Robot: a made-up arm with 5 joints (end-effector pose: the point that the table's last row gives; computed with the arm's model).
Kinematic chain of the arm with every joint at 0, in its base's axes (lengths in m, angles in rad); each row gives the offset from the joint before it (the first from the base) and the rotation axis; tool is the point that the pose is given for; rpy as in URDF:
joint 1: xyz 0.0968 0 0.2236 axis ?
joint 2: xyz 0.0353 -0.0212 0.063 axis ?
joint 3: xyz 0.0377 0 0.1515 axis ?
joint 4: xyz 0.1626 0 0.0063 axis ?
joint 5: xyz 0.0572 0.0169 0 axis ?
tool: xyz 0 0 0 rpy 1.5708 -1.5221 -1.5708
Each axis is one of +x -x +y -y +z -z.
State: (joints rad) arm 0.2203 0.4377 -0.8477 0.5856 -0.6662
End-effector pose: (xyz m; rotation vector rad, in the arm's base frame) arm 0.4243 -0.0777 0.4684 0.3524 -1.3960 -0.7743
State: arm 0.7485 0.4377 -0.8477 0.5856 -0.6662
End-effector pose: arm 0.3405 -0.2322 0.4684 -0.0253 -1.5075 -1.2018
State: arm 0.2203 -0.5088 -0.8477 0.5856 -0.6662
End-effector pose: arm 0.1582 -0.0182 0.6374 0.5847 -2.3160 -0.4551
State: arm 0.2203 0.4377 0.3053 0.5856 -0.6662
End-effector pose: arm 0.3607 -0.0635 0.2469 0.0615 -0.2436 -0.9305
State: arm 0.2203 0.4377 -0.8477 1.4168 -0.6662
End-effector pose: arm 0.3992 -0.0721 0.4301 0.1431 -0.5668 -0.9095
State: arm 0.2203 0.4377 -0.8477 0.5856 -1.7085
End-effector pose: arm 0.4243 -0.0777 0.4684 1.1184 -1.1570 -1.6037
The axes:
joint 1: -z
joint 2: +y
joint 3: +y
joint 4: +y
joint 5: -x

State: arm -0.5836 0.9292 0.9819 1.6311 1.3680
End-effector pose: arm 0.1645 0.0395 0.2140 0.7877 2.0440 1.1816
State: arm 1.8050 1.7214 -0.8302 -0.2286 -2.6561
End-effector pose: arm 0.0157 -0.3216 0.0689 -0.4481 0.9280 1.6361
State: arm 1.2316 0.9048 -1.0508 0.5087 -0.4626
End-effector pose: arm 0.2229 -0.3703 0.3602 -0.4779 -1.2690 -1.5037
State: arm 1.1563 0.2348 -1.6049 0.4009 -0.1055
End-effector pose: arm 0.1596 -0.1535 0.6329 -1.2589 -2.2987 -0.4954
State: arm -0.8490 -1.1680 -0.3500 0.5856 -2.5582
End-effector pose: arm 0.0651 -0.0426 0.5893 2.6212 0.4153 -0.6754
